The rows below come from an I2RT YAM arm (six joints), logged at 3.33 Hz.
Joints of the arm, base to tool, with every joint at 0 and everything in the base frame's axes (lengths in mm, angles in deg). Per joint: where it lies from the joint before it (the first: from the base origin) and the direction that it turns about. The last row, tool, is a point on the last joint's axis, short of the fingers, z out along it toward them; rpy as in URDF.
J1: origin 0 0 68 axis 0 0 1
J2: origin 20 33.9 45.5 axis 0 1 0
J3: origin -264 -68.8 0 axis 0 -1 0
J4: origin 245 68.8 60 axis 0 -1 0
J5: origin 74 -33.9 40.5 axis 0 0 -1
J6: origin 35.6 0 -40.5 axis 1 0 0
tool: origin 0 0 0 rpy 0 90 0
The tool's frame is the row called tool.
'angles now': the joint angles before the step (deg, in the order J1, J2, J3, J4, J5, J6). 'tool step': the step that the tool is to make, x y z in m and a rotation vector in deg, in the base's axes. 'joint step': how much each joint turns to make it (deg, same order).
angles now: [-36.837 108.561 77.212 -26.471 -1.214 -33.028]
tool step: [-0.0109 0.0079 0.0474 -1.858 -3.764 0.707]
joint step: [-0.133 -6.392 1.826 -4.100 -1.113 -0.259]
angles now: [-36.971 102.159 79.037 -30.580 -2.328 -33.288]
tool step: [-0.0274 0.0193 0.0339 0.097 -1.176 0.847]
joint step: [-0.302 -8.290 -1.988 -5.446 -1.318 -0.451]
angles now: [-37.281 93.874 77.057 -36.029 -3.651 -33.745]
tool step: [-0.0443 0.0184 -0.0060 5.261 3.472 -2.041]
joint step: [-2.469 -8.003 -7.918 -6.018 -1.855 0.748]
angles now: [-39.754 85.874 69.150 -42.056 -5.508 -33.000]
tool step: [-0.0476 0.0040 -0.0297 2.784 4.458 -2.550]
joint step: [-5.875 -5.868 -10.753 -0.630 -0.724 -3.402]
